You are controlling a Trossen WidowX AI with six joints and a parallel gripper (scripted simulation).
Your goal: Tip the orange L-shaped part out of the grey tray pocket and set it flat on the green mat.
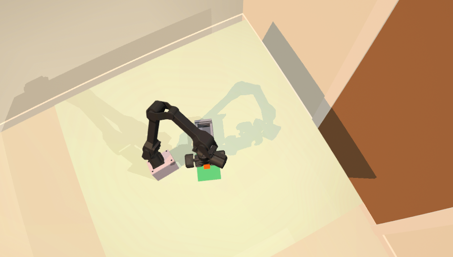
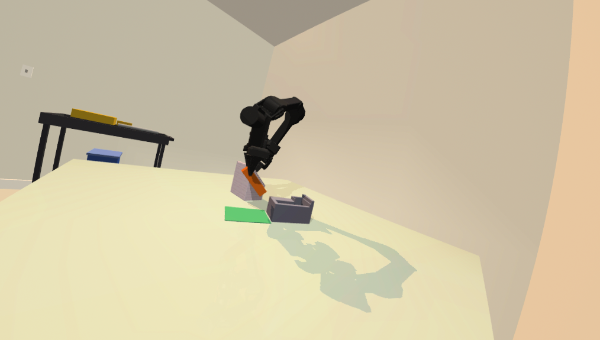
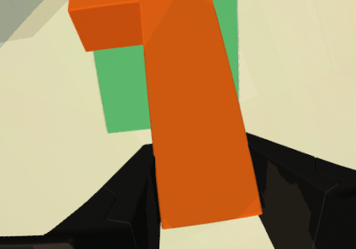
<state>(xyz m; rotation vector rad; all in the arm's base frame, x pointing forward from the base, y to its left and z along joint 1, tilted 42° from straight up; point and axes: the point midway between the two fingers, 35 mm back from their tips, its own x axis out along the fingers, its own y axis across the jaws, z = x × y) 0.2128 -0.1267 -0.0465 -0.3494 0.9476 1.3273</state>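
Right now my gripper tip is 160 mm above the green mat, 20 mm to the right of it and 10 mm short of it. The rest, counted from my gripper tip: orange L-shaped part 40 mm to the left, 30 mm below.
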